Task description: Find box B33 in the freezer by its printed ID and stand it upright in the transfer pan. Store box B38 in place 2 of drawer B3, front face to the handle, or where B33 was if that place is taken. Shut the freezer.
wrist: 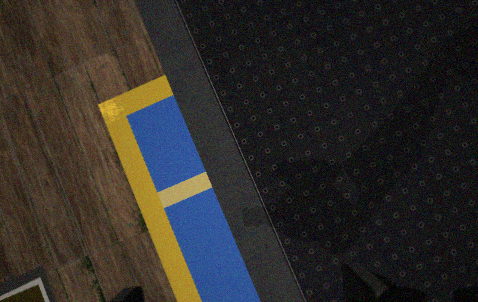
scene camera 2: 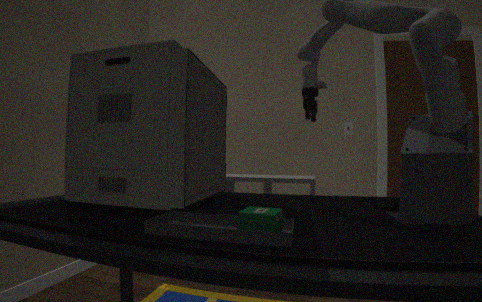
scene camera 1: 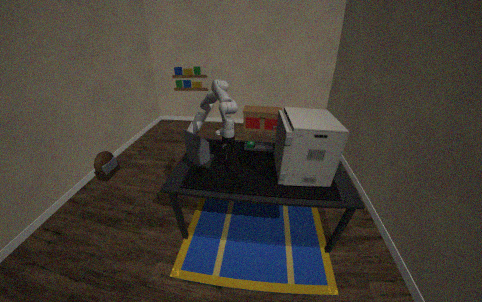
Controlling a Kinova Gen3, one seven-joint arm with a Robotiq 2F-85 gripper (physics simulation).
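The white freezer [scene camera 1: 312,157] [scene camera 2: 150,145] stands on the table, and its door looks shut. The boxes and drawers inside are hidden. A green box [scene camera 1: 250,144] [scene camera 2: 260,218] lies flat at one end of the low grey transfer pan [scene camera 2: 190,228]. It has a small pale label on top, too blurred to read, so I cannot tell whether it is B38. My gripper [scene camera 2: 311,120] is open and empty, pointing down high above the table, between the freezer and the robot base. In the wrist view, parts of the dark fingers show at the bottom edge.
The black table [scene camera 1: 220,186] [scene camera 2: 350,250] [wrist: 200,90] bears the robot base [scene camera 1: 198,147] [scene camera 2: 436,187] at the end opposite the freezer. A brown cabinet [scene camera 1: 262,109] with red panels stands behind the table. A blue and yellow mat [scene camera 1: 252,240] [wrist: 170,145] lies on the floor.
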